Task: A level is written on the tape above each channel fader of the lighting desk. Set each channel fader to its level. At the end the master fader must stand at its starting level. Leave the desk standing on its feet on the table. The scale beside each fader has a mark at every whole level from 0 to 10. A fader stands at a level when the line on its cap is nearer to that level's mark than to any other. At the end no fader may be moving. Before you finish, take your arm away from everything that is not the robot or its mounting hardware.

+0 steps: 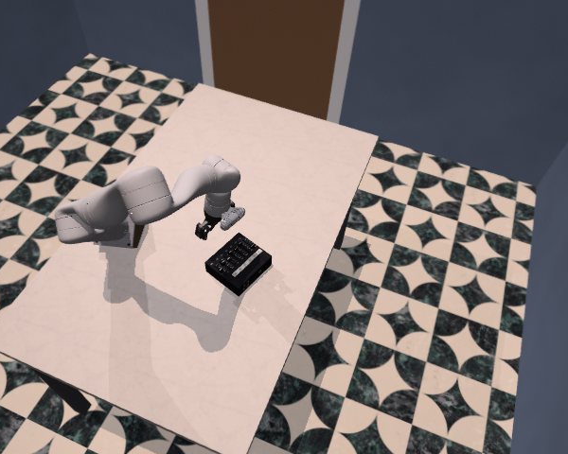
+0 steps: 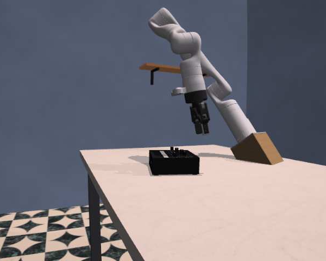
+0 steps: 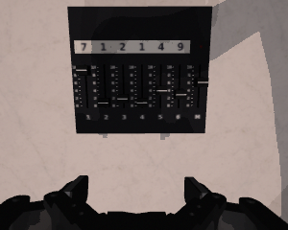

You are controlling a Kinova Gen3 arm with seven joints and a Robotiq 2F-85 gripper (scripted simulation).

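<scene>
Now: hand 120 mm short of the channel 1 cap, 10 mm to the right of it and 60 mm above it. The rest, counted from my hand: channel 2 cap: 80 mm ahead, 60 mm below; then channel 4 cap: 60 mm ahead, 40 mm to the right, 60 mm below; then channel 3 cap: 70 mm ahead, 20 mm to the right, 60 mm below.
</scene>
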